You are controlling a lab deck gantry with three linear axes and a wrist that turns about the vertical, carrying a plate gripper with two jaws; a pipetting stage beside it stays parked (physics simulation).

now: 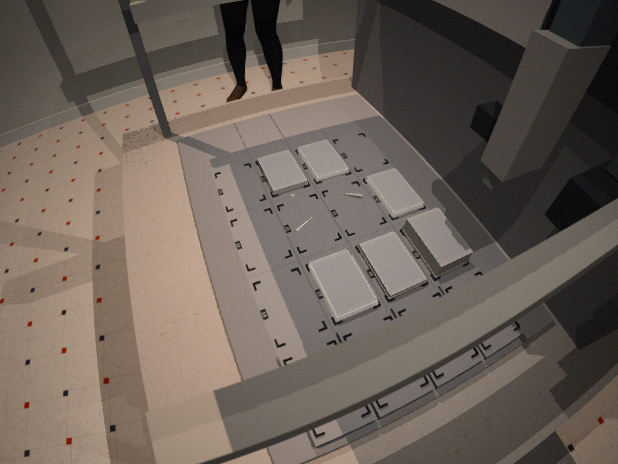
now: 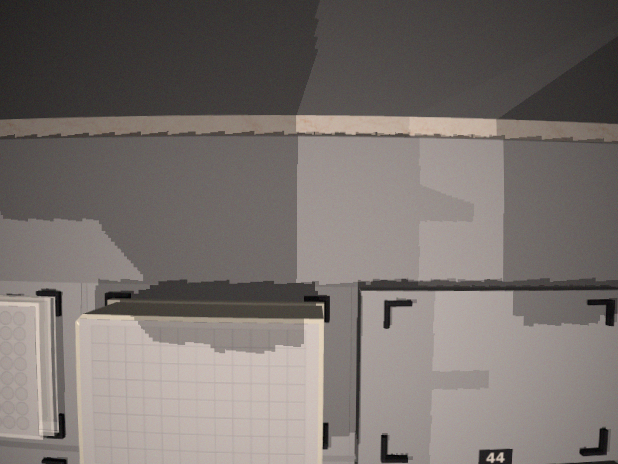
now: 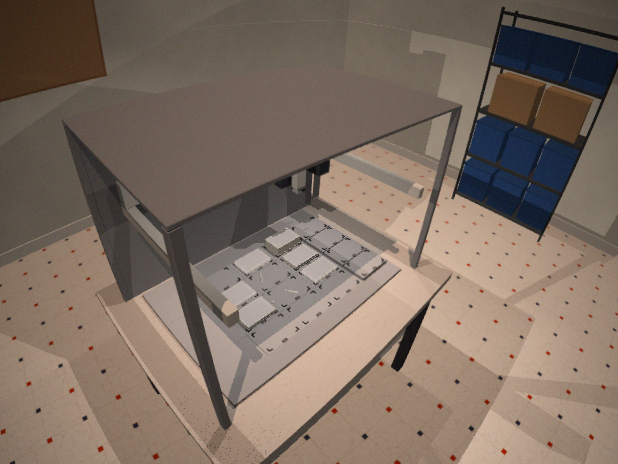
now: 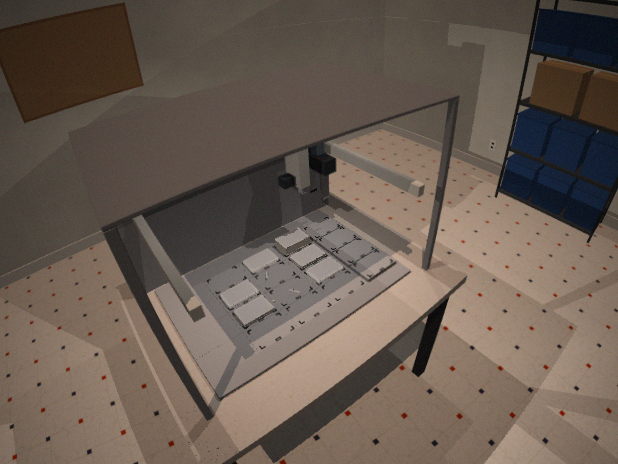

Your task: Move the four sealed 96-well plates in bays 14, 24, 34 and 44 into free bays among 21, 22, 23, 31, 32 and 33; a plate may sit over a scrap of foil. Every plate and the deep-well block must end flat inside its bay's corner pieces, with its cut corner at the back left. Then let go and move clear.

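Seen in the pictures: gripper, fingertip midpoint: [image 3: 308, 194] [image 4: 319, 194]; robot's base, link origin: [image 1: 216, 174] [image 3: 269, 350] [image 4: 261, 348].
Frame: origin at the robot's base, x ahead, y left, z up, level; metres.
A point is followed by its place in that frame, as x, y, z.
Four pale sealed plates lie flat, apparently inside their corner pieces: bay 21 [image 1: 282, 172] @[0.077, 0.148, 0.014] [image 3: 256, 312] @[0.065, 0.142, 0.015] [image 4: 255, 311] @[0.064, 0.137, 0.014], bay 31 [image 1: 322, 160] @[0.075, 0.252, 0.014] [image 4: 240, 293] @[0.066, 0.248, 0.015], bay 23 [image 1: 343, 285] @[0.400, 0.147, 0.014] [image 3: 319, 270] @[0.383, 0.140, 0.014] [image 4: 325, 270] @[0.387, 0.138, 0.014] and bay 33 [image 1: 392, 265] @[0.400, 0.252, 0.015] [image 3: 301, 255] @[0.394, 0.251, 0.014] [image 4: 308, 255] @[0.392, 0.252, 0.015]. Their cut corners are too small to make out. The tall deep-well block [image 1: 437, 240] @[0.401, 0.351, 0.042] [image 2: 200, 400] @[0.394, 0.364, 0.042] [image 3: 282, 241] @[0.374, 0.345, 0.042] [image 4: 293, 241] @[0.381, 0.338, 0.042] stands in bay 43. Bay 44 [image 2: 465, 345] @[0.535, 0.385, 0.014] holds no plate. My gripper is raised at the back right, clear of the plates; its jaws cannot be made out, and no held plate shows.
Another plate [image 1: 395, 192] @[0.237, 0.360, 0.014] [image 2: 17, 370] @[0.275, 0.365, 0.014] [image 3: 252, 261] @[0.222, 0.356, 0.015] [image 4: 261, 260] @[0.227, 0.354, 0.015] lies in bay 42. Loose slender pieces lie in bay 22 [image 1: 304, 224] @[0.235, 0.139, 0.004] and bay 32 [image 1: 351, 194] @[0.197, 0.269, 0.005]. A small pale bit [image 1: 292, 195] @[0.147, 0.146, 0.004] lies near bay 21. The pipetting stage [image 1: 545, 105] [image 4: 297, 170] hangs at the back right.
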